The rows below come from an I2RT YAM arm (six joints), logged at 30 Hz.
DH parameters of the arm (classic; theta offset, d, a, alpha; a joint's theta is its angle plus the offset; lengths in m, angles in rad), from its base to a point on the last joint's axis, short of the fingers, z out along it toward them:
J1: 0 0.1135 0.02 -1.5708
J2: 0 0 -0.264 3.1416
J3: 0.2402 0 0.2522 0
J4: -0.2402 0 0.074 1.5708
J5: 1.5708 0 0 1.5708
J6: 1.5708 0.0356 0 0
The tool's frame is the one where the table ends.
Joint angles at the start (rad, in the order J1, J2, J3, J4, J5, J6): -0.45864 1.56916 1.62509 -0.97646 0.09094 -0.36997
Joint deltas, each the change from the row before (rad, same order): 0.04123 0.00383 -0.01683 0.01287 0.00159 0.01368; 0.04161 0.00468 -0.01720 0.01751 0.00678 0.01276; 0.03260 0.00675 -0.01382 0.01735 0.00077 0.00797; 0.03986 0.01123 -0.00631 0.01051 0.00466 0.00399; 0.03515 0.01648 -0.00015 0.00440 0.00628 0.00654; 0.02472 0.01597 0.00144 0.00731 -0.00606 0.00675
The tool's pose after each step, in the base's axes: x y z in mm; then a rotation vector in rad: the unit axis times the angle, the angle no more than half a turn. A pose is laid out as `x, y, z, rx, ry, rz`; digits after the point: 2 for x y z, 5 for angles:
299.28, -136.32, 358.47, 0.11707, 2.54473, -0.42900
306.73, -124.82, 352.87, 0.08292, 2.54611, -0.41464
313.21, -115.70, 347.61, 0.05165, 2.54631, -0.39879
320.69, -104.28, 342.80, 0.00742, 2.55040, -0.38543
328.06, -94.25, 337.79, -0.02751, 2.55951, -0.37382
334.49, -86.93, 333.52, -0.05359, 2.56281, -0.35241

